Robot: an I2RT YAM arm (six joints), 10 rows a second.
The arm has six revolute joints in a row. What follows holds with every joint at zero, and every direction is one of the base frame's. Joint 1 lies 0.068 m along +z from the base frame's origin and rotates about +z. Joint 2 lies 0.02 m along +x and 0.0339 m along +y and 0.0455 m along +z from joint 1 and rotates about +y. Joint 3 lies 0.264 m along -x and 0.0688 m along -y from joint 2 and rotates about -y. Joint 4 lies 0.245 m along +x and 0.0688 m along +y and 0.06 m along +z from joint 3 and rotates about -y. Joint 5 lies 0.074 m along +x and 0.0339 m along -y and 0.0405 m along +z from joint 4 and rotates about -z. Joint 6 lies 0.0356 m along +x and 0.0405 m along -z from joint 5 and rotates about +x. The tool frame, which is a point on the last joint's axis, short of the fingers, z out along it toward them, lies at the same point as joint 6; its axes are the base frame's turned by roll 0, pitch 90 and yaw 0 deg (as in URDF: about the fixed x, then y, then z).
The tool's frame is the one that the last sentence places.
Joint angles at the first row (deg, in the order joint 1, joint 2, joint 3, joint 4, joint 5, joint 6):
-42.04 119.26 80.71 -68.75 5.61 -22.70
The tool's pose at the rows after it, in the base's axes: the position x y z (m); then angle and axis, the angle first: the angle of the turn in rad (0 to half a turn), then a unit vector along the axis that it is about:
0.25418 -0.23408 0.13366 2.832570 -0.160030 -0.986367 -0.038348
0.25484 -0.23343 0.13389 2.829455 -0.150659 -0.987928 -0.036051
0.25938 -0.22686 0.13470 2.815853 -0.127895 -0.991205 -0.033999
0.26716 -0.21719 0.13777 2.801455 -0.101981 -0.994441 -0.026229
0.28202 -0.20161 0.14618 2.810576 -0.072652 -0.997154 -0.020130
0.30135 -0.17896 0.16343 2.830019 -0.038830 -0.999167 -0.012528
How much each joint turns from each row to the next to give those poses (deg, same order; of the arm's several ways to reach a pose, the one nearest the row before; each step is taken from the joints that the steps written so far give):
0.00 0.00 0.02 -0.02 0.24 -0.02
0.19 -0.02 0.02 -0.02 0.41 -0.83
1.38 -0.04 0.04 -0.64 0.59 -1.14
2.17 -0.20 0.40 -0.92 0.96 -0.65
3.52 -0.48 1.42 -1.33 -0.24 0.06
4.78 -0.96 2.86 -2.78 -0.61 0.75

